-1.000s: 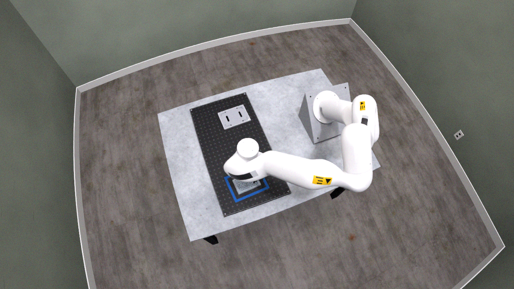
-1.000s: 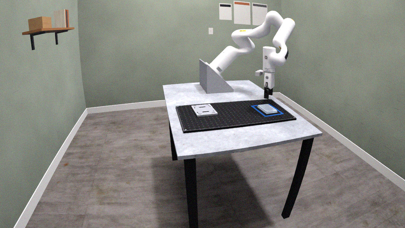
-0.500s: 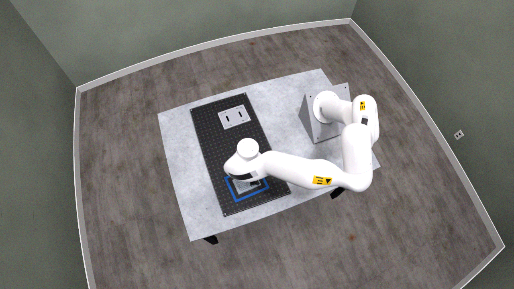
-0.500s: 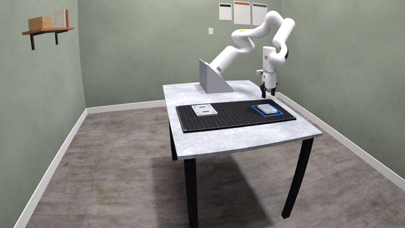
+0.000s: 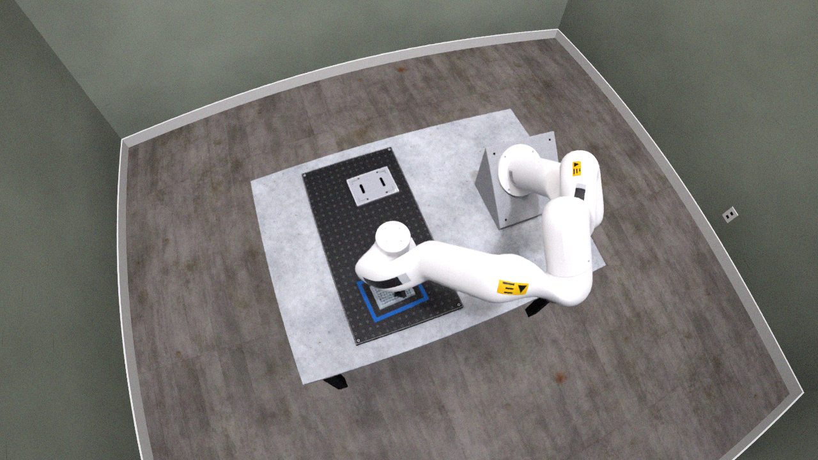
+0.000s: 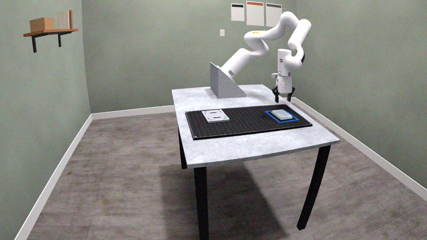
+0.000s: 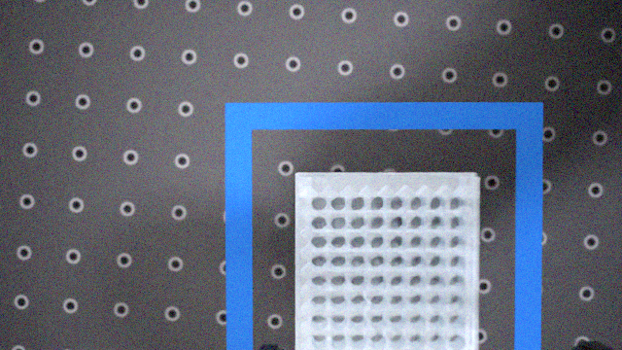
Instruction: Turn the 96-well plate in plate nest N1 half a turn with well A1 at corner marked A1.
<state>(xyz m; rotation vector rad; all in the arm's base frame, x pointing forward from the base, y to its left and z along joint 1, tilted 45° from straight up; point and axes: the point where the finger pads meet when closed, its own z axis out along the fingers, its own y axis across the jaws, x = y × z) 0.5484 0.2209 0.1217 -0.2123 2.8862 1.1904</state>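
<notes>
The 96-well plate is 9 cm below my hand. The rest, counted from my hand: slotted fixture plate 5 cm behind, 41 cm to the right, 9 cm below.
</notes>
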